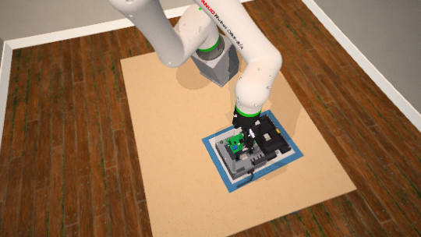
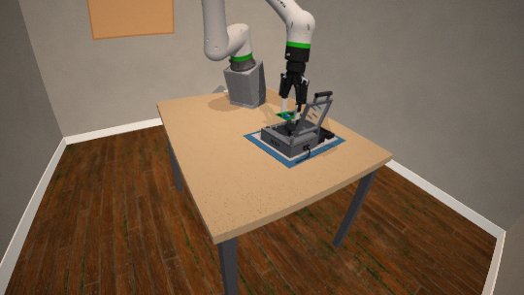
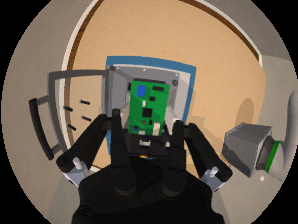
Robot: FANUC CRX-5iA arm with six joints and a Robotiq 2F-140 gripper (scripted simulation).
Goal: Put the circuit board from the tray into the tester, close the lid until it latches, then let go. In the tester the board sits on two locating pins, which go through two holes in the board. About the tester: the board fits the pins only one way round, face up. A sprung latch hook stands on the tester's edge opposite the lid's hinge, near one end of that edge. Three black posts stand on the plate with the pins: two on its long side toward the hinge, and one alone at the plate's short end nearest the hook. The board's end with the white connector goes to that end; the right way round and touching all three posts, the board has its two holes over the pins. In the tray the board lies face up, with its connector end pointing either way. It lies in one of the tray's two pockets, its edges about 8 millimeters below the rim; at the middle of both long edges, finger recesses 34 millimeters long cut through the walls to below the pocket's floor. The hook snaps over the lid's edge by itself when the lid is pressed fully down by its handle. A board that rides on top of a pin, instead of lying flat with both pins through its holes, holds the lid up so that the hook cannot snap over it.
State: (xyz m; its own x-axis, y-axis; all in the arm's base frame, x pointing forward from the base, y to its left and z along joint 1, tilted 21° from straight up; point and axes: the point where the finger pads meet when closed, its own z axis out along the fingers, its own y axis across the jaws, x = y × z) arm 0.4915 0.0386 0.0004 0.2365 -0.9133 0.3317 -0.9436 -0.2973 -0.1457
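Now: the circuit board 2 cm below my hand. The rest, counted from my hand: tester lid 12 cm ahead, 3 cm to the left, 3 cm above; tester 4 cm to the left, 4 cm below, 2 cm ahead.
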